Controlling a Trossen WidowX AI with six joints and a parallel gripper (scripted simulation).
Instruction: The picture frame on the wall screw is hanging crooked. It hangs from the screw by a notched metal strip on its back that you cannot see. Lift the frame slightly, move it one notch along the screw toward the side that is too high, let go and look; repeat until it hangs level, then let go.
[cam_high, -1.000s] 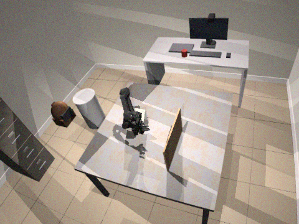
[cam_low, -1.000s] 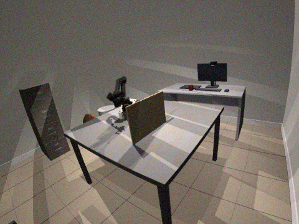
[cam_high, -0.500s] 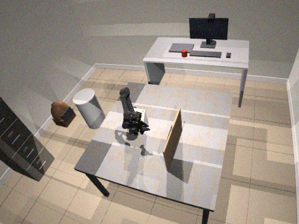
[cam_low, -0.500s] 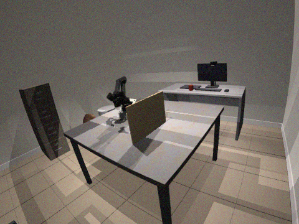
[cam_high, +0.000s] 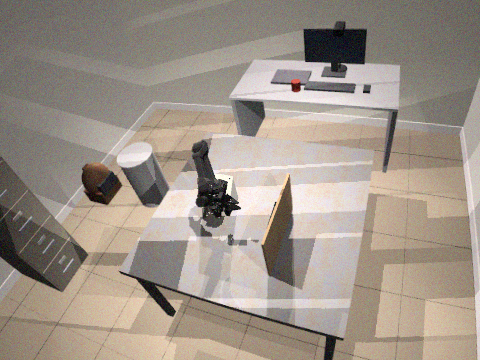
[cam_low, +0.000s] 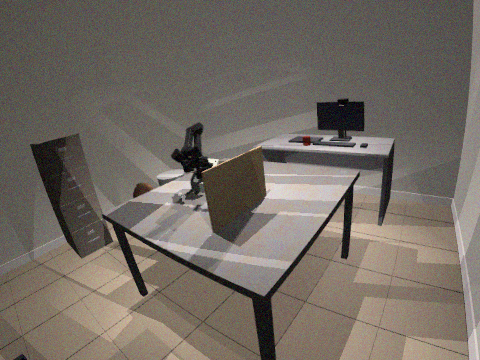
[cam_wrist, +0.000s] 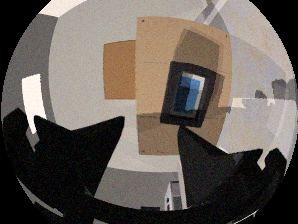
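Right now my gripper tip is 19 cm short of the picture frame, 9 cm above it and 3 cm to the right of it. From my gripper tip the other things lie so: tan board wall 20 cm ahead, 10 cm below, 2 cm to the left.
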